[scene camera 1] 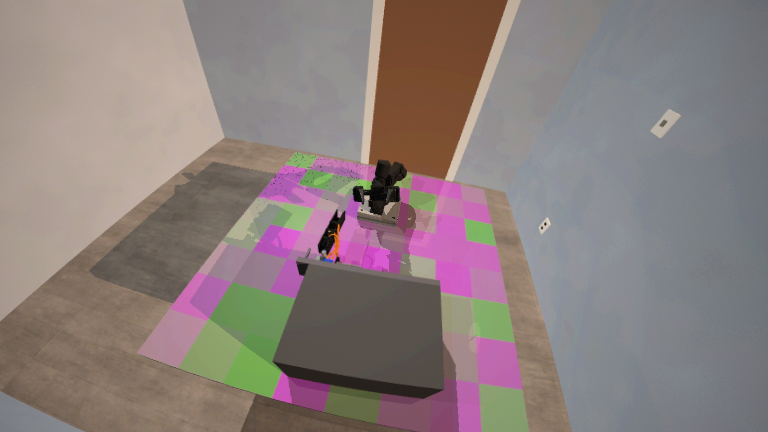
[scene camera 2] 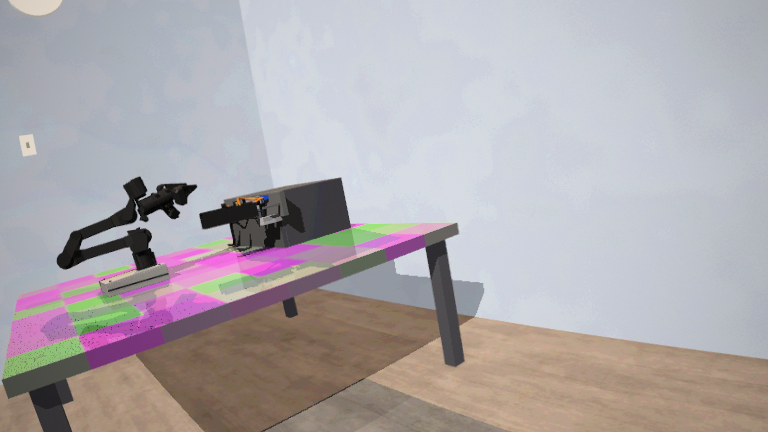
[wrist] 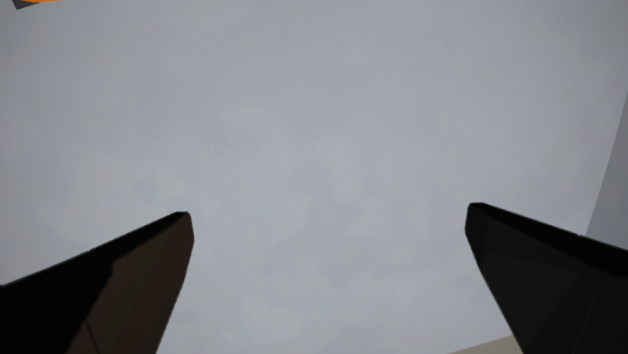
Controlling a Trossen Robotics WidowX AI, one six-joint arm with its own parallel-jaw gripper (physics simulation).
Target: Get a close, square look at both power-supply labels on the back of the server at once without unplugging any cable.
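Pixels of known places: gripper, fingertip midpoint: (scene camera 1: 374,203) (scene camera 2: 191,184) (wrist: 330,222); arm's base at its link origin: (scene camera 1: 376,209) (scene camera 2: 146,267).
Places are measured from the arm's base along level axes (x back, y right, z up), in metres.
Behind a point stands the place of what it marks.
Observation:
The dark grey server (scene camera 1: 365,327) {z 0.158, x -0.642, y -0.083 m} (scene camera 2: 322,214) {z 0.034, x -0.659, y 0.134 m} stands on the table, its back side toward the arm. Orange cables (scene camera 1: 337,240) {z 0.118, x -0.335, y 0.097 m} with blue plugs run at one side of its back, beside a black bar (scene camera 2: 217,217) {z 0.118, x -0.243, y 0.149 m} that sticks out from the server. A sliver of orange cable (wrist: 42,1) {z 0.164, x -0.346, y 0.101 m} shows at the top left corner in the wrist view. Neither power-supply label can be made out in any view. My gripper (scene camera 1: 377,197) {z 0.245, x -0.227, y -0.012 m} (scene camera 2: 189,189) {z 0.245, x -0.227, y -0.012 m} (wrist: 330,222) {z 0.245, x -0.227, y -0.012 m} is open and empty. It is raised above the table, apart from the server's back, with wall behind the fingers in the wrist view.
The arm's pale base (scene camera 1: 376,218) {z -0.013, x -0.048, y -0.010 m} (scene camera 2: 135,279) {z -0.016, x 0.060, y 0.091 m} is fixed on the pink and green checkered table (scene camera 1: 499,365) {z -0.047, x -0.607, y -0.584 m} (scene camera 2: 370,263) {z -0.075, x -0.477, y 0.641 m}. The black bar and cables extend from the server's back toward the arm's side. A brown door (scene camera 1: 435,80) is behind the arm.

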